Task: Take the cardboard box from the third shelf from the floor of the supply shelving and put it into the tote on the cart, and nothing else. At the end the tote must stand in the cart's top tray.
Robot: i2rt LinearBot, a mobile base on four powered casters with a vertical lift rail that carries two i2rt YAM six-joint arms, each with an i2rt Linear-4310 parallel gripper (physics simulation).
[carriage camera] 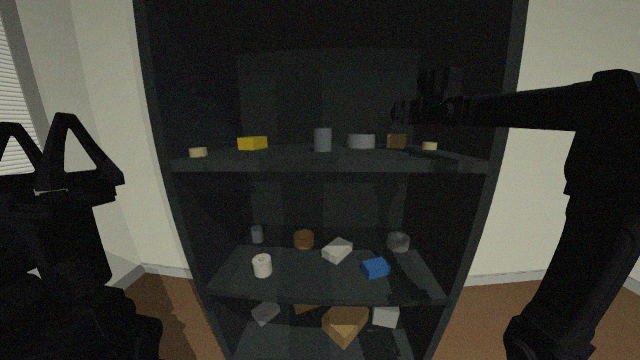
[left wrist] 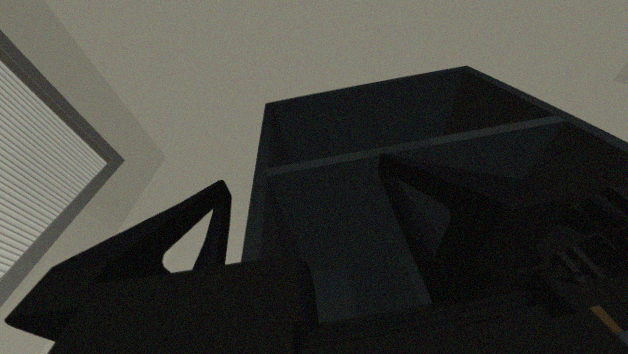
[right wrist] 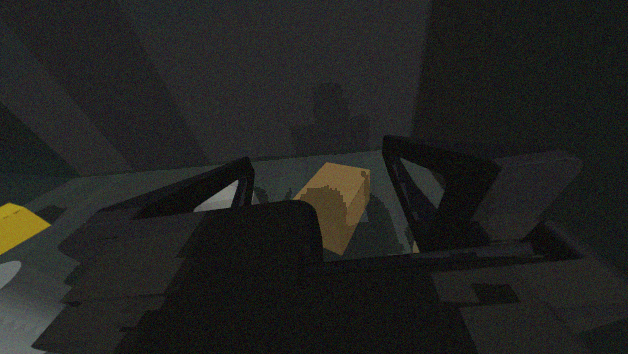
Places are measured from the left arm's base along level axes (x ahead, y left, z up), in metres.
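Pixels of known places: left gripper, fingertip midpoint: (carriage camera: 36, 117) (left wrist: 303, 175); right gripper, fingertip midpoint: (carriage camera: 403, 113) (left wrist: 565, 274) (right wrist: 315, 154).
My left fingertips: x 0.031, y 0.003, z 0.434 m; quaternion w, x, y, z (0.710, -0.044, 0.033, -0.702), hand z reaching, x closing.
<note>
Behind a point stands the place of what it marks.
The cardboard box (carriage camera: 396, 141) @[x 0.534, y -0.557, z 0.362 m] (right wrist: 335, 195) @[x 0.560, y -0.579, z 0.387 m] is a small brown-orange block on the uppermost stocked shelf board (carriage camera: 300, 165) @[x 0.307, y -0.243, z 0.321 m] of the dark shelving (carriage camera: 515, 55) @[x 0.294, y -0.732, z 0.578 m] (left wrist: 415, 144) @[x 0.306, y -0.290, z 0.780 m]. My right gripper (carriage camera: 396, 111) @[x 0.524, y -0.570, z 0.458 m] (right wrist: 315, 154) @[x 0.524, y -0.570, z 0.458 m] is open and empty. It reaches into the shelving above the box. In the right wrist view the box shows between the two fingers, lower than their tips, partly shaded and partly hidden by the gripper body. My left gripper (carriage camera: 38, 120) @[x 0.031, y 0.003, z 0.434 m] (left wrist: 303, 175) @[x 0.031, y 0.003, z 0.434 m] is open and empty, outside the shelving at the far left of the carriage view. The tote and the cart do not show.
Beside the box stand a grey ring (carriage camera: 361, 141) @[x 0.510, y -0.425, z 0.363 m] and a pale yellow disc (carriage camera: 429, 145) @[x 0.497, y -0.662, z 0.353 m]. Farther left are a grey cylinder (carriage camera: 322, 139) @[x 0.426, y -0.293, z 0.375 m], a yellow block (carriage camera: 252, 143) @[x 0.502, y -0.045, z 0.361 m] (right wrist: 20, 226) @[x 0.569, y -0.065, z 0.360 m] and another pale disc (carriage camera: 198, 152) @[x 0.368, y 0.069, z 0.351 m]. Lower boards hold several items, including a blue block (carriage camera: 375, 268) @[x 0.402, y -0.484, z -0.080 m].
</note>
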